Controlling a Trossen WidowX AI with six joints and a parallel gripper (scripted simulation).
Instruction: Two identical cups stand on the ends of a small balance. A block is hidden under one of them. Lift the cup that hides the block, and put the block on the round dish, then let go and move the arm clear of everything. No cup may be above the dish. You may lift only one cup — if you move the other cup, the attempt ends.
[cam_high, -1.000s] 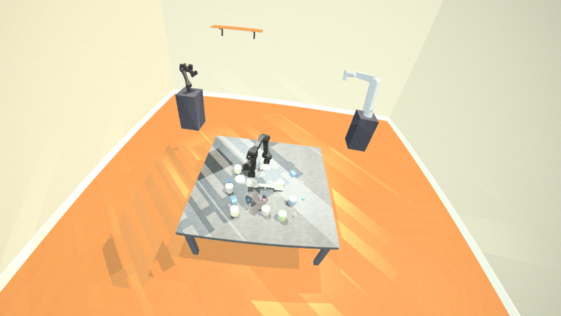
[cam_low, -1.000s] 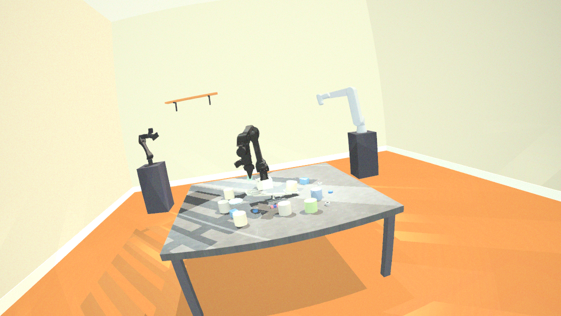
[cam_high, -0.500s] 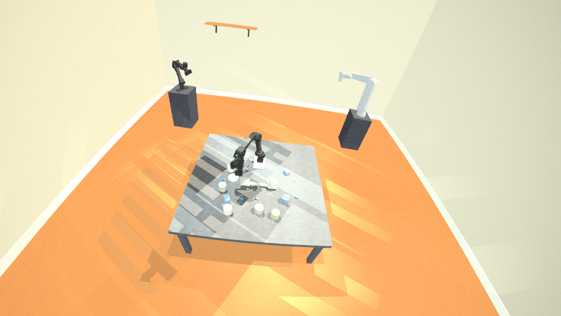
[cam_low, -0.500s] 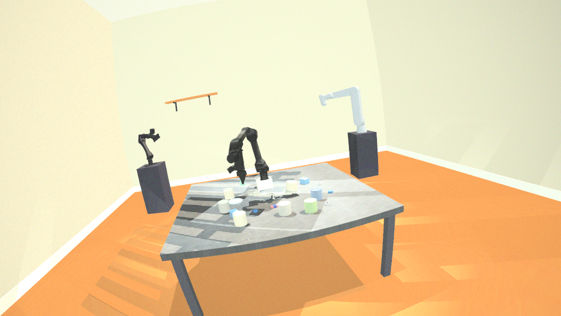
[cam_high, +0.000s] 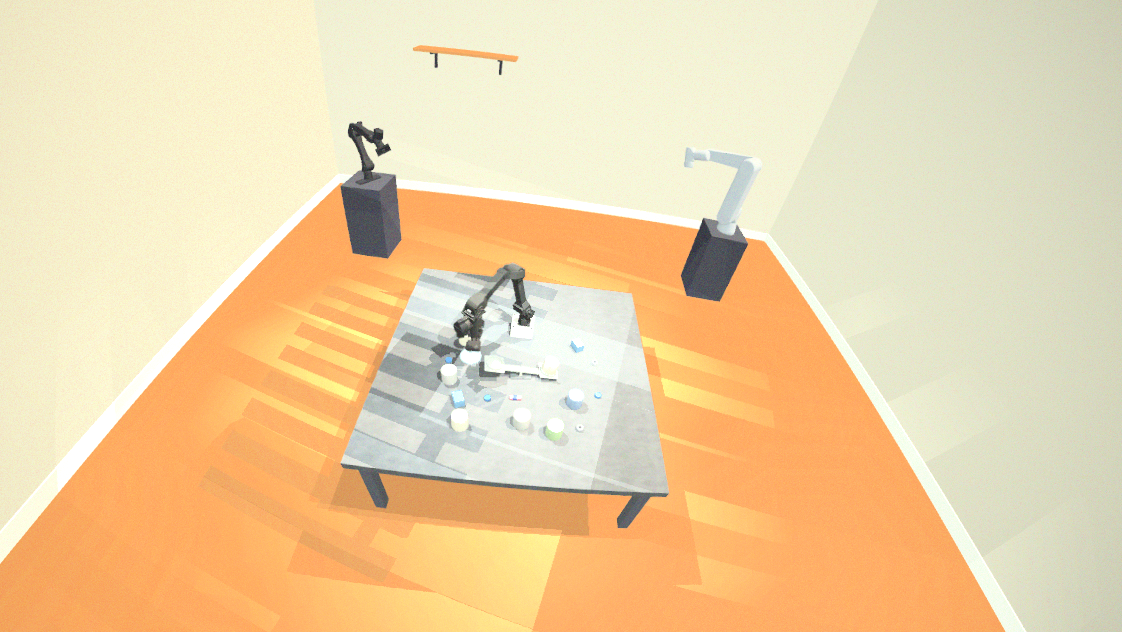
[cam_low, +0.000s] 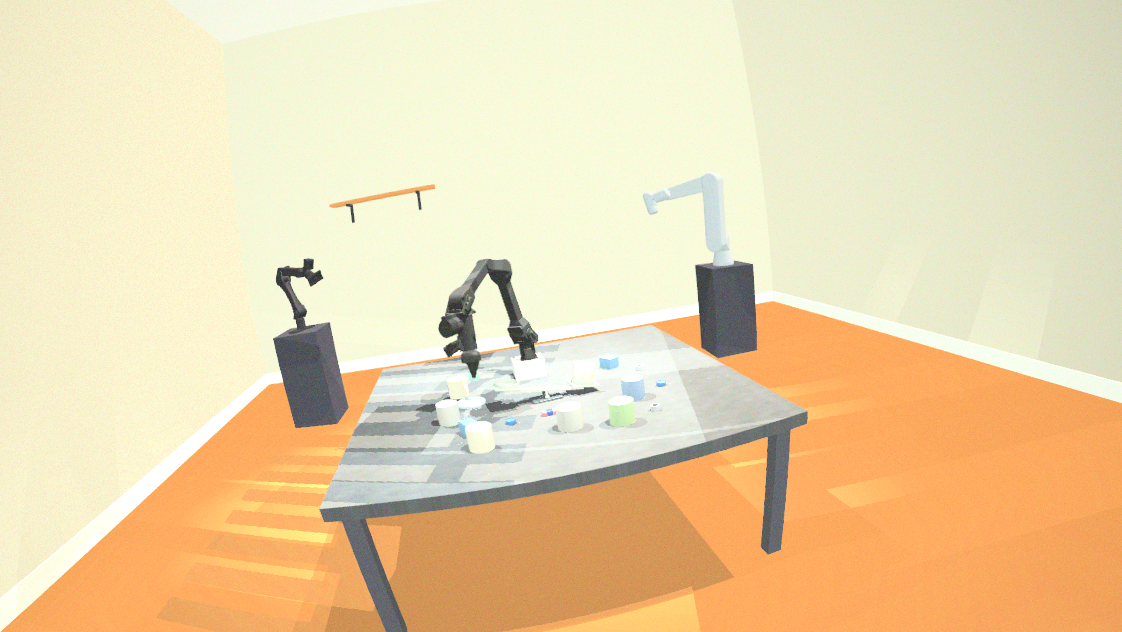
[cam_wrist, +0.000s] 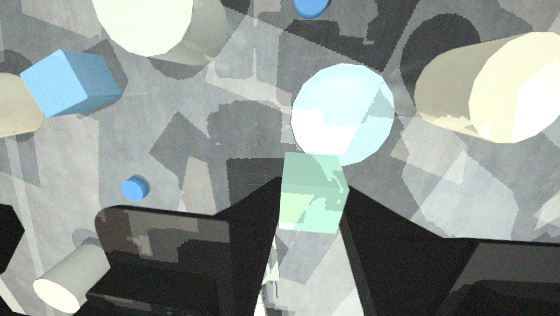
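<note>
My gripper tip is 100 mm above the pale blue round dish, 30 mm to the left of it and 30 mm past it. From my gripper tip the other things lie so: balance: 230 mm to the left, 80 mm below, 30 mm ahead.
</note>
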